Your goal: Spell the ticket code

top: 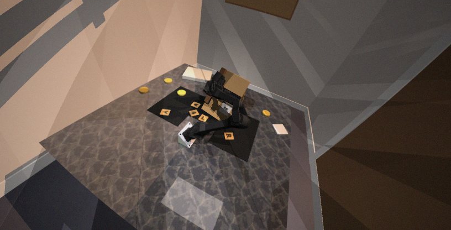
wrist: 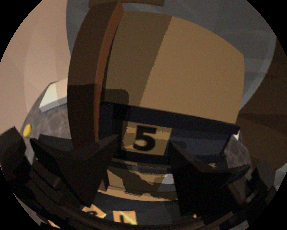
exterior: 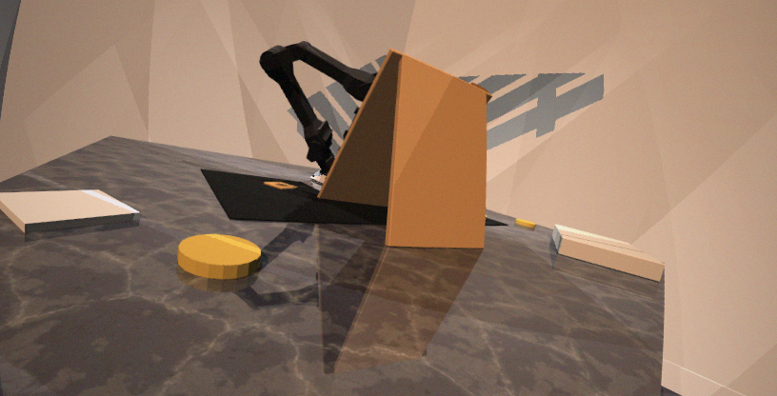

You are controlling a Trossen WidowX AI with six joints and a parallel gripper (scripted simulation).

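Right now the white ticket is 80 mm to the right of my gripper tip, 80 mm below it and 60 mm behind it. Also, from my gripper tip: black mat: 170 mm below, 170 mm behind, 20 mm to the left; then pale flat box: 420 mm to the left, 300 mm ahead, 150 mm below; then pale card: 520 mm to the right, 170 mm below, 100 mm ahead.
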